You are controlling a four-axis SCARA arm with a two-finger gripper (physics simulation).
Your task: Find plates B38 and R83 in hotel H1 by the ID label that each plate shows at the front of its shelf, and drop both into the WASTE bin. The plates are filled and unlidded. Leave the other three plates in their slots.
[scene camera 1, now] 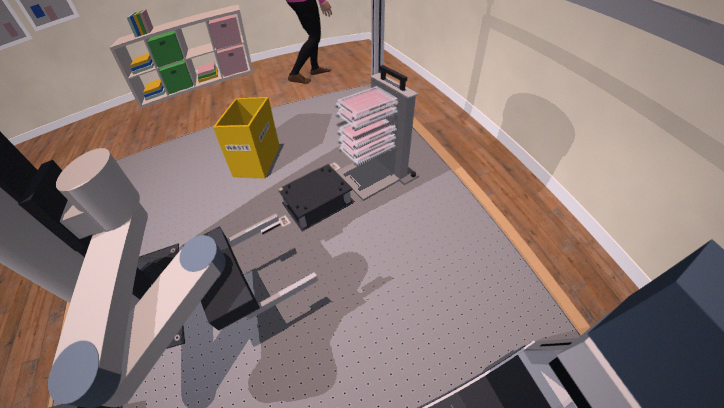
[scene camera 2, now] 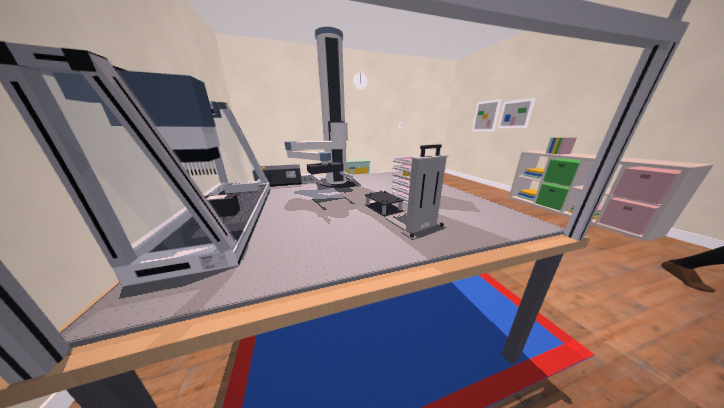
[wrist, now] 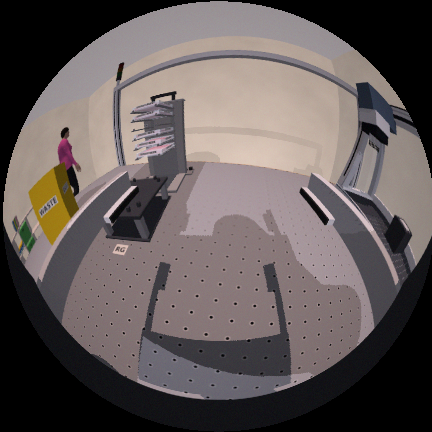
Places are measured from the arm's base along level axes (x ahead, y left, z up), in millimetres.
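Where they show: gripper, fingertip midpoint: (scene camera 1: 295,244) (scene camera 2: 337,179) (wrist: 218,175); arm's base, origin of the base link: (scene camera 1: 135,305) (scene camera 2: 336,184).
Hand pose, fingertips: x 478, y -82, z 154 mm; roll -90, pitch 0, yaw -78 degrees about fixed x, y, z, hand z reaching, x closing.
Observation:
Each offset is from my fingertips to the top centre of the thing. "*": to the spot under its first point.
Hotel H1 (scene camera 1: 405,134) (scene camera 2: 427,197) (wrist: 178,135) is a tall grey rack with a black handle. Its five pink-filled plates lie flat in a stack, two above a gap and three below; the top plate {dz +124, dx +264, dy +251 mm} (scene camera 1: 367,101) shows in scene camera 1. The ID labels are too small to read, so I cannot tell which plates are B38 and R83. The yellow WASTE bin {dz +58, dx -43, dy +475 mm} (scene camera 1: 242,161) (wrist: 44,192) stands open-topped, left of the hotel in scene camera 1. My gripper (scene camera 1: 295,247) (wrist: 218,175) is open and empty over the table, short of the hotel, with its fingers pointing away from the arm's column.
A low black stand (scene camera 1: 316,188) (scene camera 2: 384,198) (wrist: 142,199) lies between the gripper and the hotel, near the left finger's side. A large framed machine {* dz +322, dx +220, dy -391 mm} (scene camera 1: 658,304) (scene camera 2: 167,101) (wrist: 372,110) stands at the table's other side. A person (scene camera 1: 308,38) (wrist: 66,155) stands beyond the table.

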